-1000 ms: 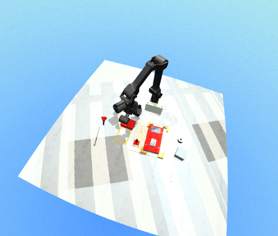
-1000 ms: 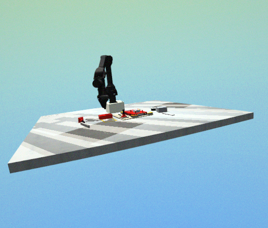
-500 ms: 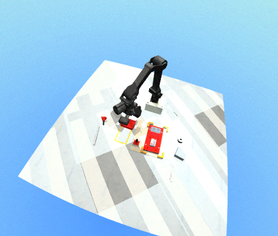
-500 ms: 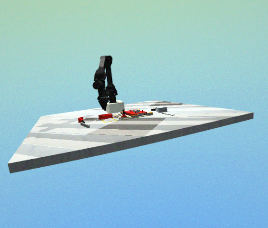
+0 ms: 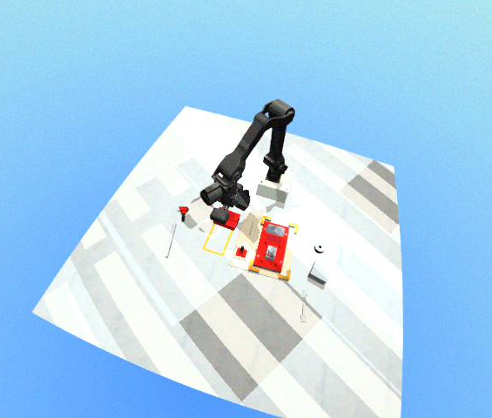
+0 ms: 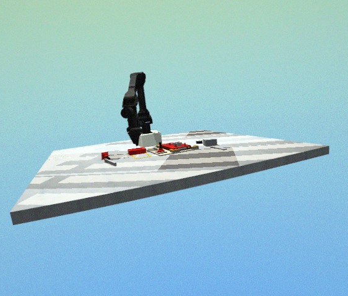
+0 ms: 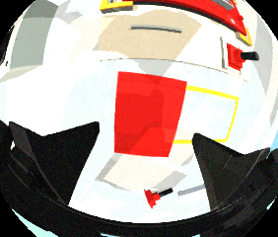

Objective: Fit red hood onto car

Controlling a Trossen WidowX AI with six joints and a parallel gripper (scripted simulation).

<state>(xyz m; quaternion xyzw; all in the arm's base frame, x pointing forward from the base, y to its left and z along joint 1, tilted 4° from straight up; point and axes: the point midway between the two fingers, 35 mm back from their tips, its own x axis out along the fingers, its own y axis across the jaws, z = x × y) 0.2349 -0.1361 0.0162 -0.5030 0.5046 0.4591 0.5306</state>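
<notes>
Now: gripper tip 3 cm above the red hood. Also, from my gripper tip: grey block (11 cm ahead, 41 cm to the left, 3 cm below); then thin grey rod (16 cm ahead, 17 cm to the right, 4 cm below); then small ring (40 cm to the left, 4 cm below).
</notes>
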